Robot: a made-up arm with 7 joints.
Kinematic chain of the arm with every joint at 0, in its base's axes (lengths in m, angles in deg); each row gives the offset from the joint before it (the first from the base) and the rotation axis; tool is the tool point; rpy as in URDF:
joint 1: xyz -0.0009 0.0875 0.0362 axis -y
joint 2: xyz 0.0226 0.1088 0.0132 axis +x
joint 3: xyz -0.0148 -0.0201 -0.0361 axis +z
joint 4: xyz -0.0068 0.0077 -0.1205 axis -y
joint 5: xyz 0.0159 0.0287 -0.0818 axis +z
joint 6: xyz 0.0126 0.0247 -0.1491 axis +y
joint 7: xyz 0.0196 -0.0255 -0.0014 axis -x
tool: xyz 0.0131 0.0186 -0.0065 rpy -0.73 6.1 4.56
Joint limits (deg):
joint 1: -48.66..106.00
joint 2: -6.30..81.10
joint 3: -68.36..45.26
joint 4: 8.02..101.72
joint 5: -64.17..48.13
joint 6: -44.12..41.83
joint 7: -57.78..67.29
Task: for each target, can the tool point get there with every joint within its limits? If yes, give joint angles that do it. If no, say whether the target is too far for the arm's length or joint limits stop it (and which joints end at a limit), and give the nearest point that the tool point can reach.
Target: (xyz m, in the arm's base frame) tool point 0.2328 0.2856 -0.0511
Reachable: yes | joints -17.27 49.81 -1.56 94.46 22.15 6.72 31.42
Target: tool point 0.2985 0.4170 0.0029
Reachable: yes | joints 56.53 41.86 -27.87 16.73 3.01 -10.32 -17.42
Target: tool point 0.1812 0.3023 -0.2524
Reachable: yes | joints 18.88 2.32 36.40 18.44 -8.13 -4.83 -35.64
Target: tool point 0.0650 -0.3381 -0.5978
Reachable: no: too far | nearest point 0.0338 -0.0168 -0.2973 | short by 0.441 m
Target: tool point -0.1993 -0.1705 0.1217
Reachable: no: joint limits stop it (at a limit: joint 1, joint 2, joint 3, joint 4, joint 7) | nearest point -0.0202 -0.0406 0.1555 | short by 0.224 m
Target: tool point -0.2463 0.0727 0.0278
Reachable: no: joint limits stop it (at a limit: joint 1, joint 2, joint 3, joint 4, joint 7) | nearest point -0.1979 0.2672 0.1032 | short by 0.214 m
